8 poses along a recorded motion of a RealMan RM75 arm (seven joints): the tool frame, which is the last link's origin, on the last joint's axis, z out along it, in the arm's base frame.
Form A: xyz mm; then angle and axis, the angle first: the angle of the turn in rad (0 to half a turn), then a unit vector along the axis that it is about.
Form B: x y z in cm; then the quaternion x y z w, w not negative. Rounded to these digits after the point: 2 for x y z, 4 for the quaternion.
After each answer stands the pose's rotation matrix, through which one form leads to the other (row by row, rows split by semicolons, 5 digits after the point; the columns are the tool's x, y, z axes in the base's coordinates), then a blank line. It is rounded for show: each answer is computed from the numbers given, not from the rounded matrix.
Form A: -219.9 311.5 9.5 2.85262 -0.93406 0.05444 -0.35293
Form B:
-21.99 31.15 0.95 -0.9243 0.0539 -0.3493 0.1440
0.75024 0.00098 0.66117; -0.20017 -0.95273 0.22855; 0.63014 -0.30381 -0.71458

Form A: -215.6 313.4 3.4 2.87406 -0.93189 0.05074 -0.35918
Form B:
-21.56 31.34 0.34 -0.9236 0.0503 -0.3560 0.1334
0.74151 0.00206 0.67094; -0.18784 -0.95937 0.21055; 0.64411 -0.28215 -0.71100

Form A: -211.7 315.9 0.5 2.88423 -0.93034 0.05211 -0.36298
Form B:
-21.17 31.59 0.05 -0.9226 0.0517 -0.3600 0.1283
0.73549 -0.00297 0.67753; -0.18775 -0.96172 0.19959; 0.65100 -0.27401 -0.70790

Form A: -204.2 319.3 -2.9 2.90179 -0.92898 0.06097 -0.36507
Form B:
-20.42 31.93 -0.29 -0.9223 0.0605 -0.3624 0.1196
0.72993 -0.02495 0.68306; -0.19837 -0.96406 0.17676; 0.65410 -0.26452 -0.70865

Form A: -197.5 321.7 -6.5 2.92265 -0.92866 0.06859 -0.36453
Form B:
-19.75 32.17 -0.65 -0.9231 0.0682 -0.3623 0.1093
0.72811 -0.04670 0.68387; -0.20505 -0.96683 0.15229; 0.65407 -0.25111 -0.71353

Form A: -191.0 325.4 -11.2 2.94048 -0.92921 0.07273 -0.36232
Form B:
-19.10 32.54 -1.12 -0.9245 0.0724 -0.3605 0.1004
0.72962 -0.06142 0.68109; -0.20618 -0.96937 0.13345; 0.65203 -0.23779 -0.71994

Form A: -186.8 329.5 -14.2 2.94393 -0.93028 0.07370 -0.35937
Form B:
-18.68 32.95 -1.42 -0.9257 0.0733 -0.3576 0.0987
0.73346 -0.06522 0.67659; -0.20636 -0.96977 0.13023; 0.64765 -0.23514 -0.72475

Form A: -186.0 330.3 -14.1 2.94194 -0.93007 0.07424 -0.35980
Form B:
-18.60 33.03 -1.41 -0.9254 0.0739 -0.3580 0.0997
0.73275 -0.06537 0.67736; -0.20808 -0.96922 0.13157; 0.64791 -0.23735 -0.72379

